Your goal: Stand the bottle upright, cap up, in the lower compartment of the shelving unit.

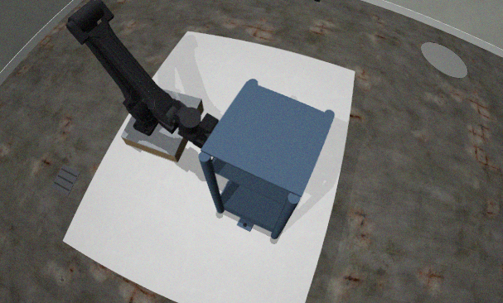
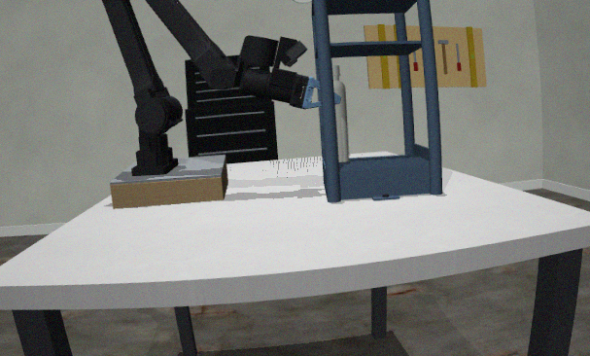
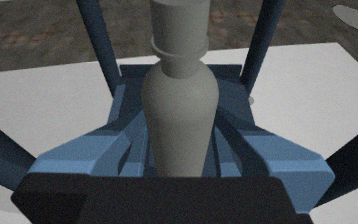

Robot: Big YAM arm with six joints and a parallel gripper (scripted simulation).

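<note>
My gripper is now 80 mm short of the blue shelving unit and 10 mm below it.
</note>
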